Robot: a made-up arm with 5 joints.
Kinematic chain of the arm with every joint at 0, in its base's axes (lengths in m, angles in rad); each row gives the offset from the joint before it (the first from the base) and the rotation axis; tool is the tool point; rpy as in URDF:
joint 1: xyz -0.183 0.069 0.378 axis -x
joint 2: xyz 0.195 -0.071 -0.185 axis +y
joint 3: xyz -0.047 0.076 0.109 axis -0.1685 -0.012 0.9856
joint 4: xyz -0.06 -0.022 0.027 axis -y
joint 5: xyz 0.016 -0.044 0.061 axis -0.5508 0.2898 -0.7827
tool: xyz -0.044 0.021 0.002 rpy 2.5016 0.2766 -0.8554
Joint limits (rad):
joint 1: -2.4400..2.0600
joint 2: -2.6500..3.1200
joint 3: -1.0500..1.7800
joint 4: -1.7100..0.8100
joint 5: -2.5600..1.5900
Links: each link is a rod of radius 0.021 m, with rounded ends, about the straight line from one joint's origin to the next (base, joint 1, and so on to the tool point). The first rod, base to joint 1, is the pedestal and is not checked.
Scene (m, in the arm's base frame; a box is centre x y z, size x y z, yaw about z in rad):
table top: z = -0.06
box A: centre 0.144 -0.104 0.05 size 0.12 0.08 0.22 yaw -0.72
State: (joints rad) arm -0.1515 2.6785 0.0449 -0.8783 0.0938
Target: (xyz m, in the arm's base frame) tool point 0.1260 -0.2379 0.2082
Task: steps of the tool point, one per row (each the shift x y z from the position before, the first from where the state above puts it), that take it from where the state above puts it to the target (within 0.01 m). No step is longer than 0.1 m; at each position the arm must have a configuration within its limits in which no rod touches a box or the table.
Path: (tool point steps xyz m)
1: 0.0424 -0.0475 0.0523
2: 0.0255 -0.0267 0.0692
3: 0.0055 -0.0027 0.0740
4: -0.0153 0.0195 0.0658
5: -0.0337 0.0341 0.0473
6: -0.0478 0.0383 0.0231
7: 0.0519 -0.0481 -0.0235
8: 0.0336 -0.0597 -0.0334
9: 0.0095 -0.0659 -0.0373
10: -0.0163 -0.0647 -0.0349
11: -0.0392 -0.0558 -0.0269
12: -0.0557 -0.0404 -0.0154

